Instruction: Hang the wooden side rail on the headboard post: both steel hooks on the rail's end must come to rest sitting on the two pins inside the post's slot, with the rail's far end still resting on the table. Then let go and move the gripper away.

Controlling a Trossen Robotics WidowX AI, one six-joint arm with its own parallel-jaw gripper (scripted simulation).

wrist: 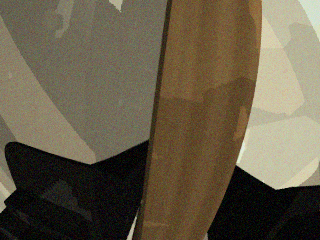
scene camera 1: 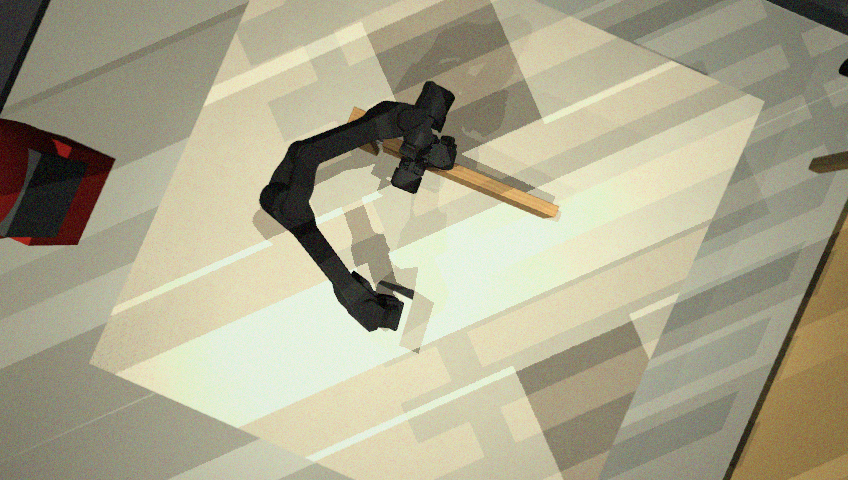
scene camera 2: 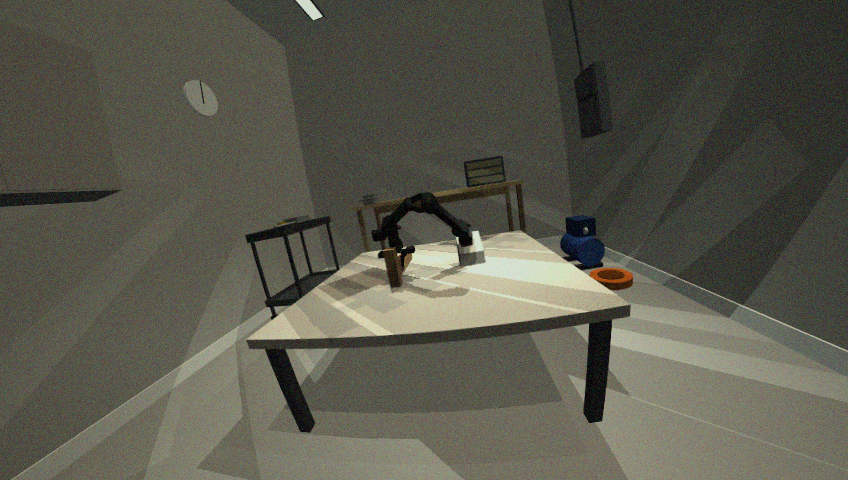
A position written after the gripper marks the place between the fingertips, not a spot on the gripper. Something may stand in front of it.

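Wooden side rail (scene camera 1: 460, 174), visible also in the wrist view (wrist: 206, 78). The gripper (scene camera 1: 418, 158) likewise appears in the wrist view (wrist: 178, 149).
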